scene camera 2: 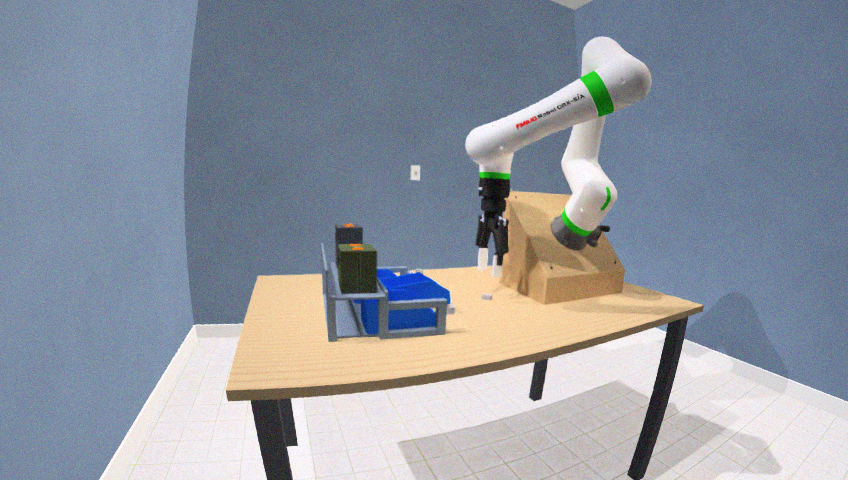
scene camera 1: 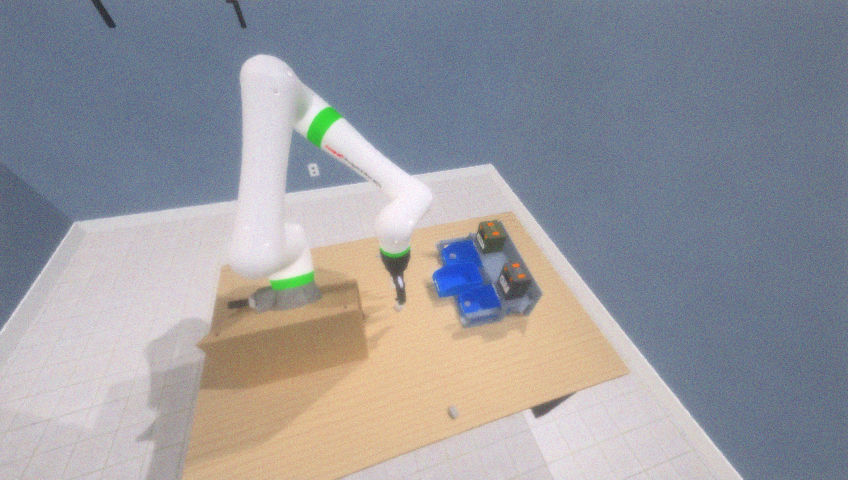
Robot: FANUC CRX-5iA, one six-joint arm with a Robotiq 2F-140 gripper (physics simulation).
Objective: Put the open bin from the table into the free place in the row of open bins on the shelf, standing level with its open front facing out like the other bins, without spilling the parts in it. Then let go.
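Places are measured from the arm's base along level axes (x ahead, y left, z up), in metres.
Where they show: gripper, fingertip midpoint: (scene camera 2: 489,273) (scene camera 1: 397,296); arm's base, origin of the base link: (scene camera 2: 568,234) (scene camera 1: 297,301).
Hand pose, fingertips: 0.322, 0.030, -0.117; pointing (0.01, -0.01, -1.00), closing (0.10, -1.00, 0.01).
Observation:
Each offset is from my fingertips to the top centre of the thing, as dx, dy, dz. "pt": to the spot under its first point.
Three blue open bins stand side by side at the grey shelf (scene camera 1: 533,303) (scene camera 2: 382,318). The middle bin {pt +0.263, +0.077, -0.065} (scene camera 1: 457,279) (scene camera 2: 423,286) sticks out past its neighbours towards the robot and appears raised and tilted. The back bin {pt +0.330, +0.221, -0.072} (scene camera 1: 462,252) and the front bin {pt +0.322, -0.040, -0.073} (scene camera 1: 479,302) in scene camera 1 sit lower. The parts inside the middle bin cannot be made out. My gripper (scene camera 1: 399,302) (scene camera 2: 489,262) is open and empty, pointing down above the table, apart from the bins on the robot's side. A small grey part {+0.003, +0.000, -0.067} (scene camera 2: 486,296) lies on the table below the gripper.
A green box {+0.418, +0.174, +0.116} (scene camera 1: 490,235) (scene camera 2: 357,268) and a dark box {+0.419, -0.057, +0.141} (scene camera 1: 514,280) (scene camera 2: 348,236) stand on the shelf's upper level, behind the bins. The wooden robot stand (scene camera 1: 285,350) (scene camera 2: 583,285) is close to my gripper. Another small grey part {+0.116, -0.389, -0.067} (scene camera 1: 452,411) lies near the table's front edge in scene camera 1.

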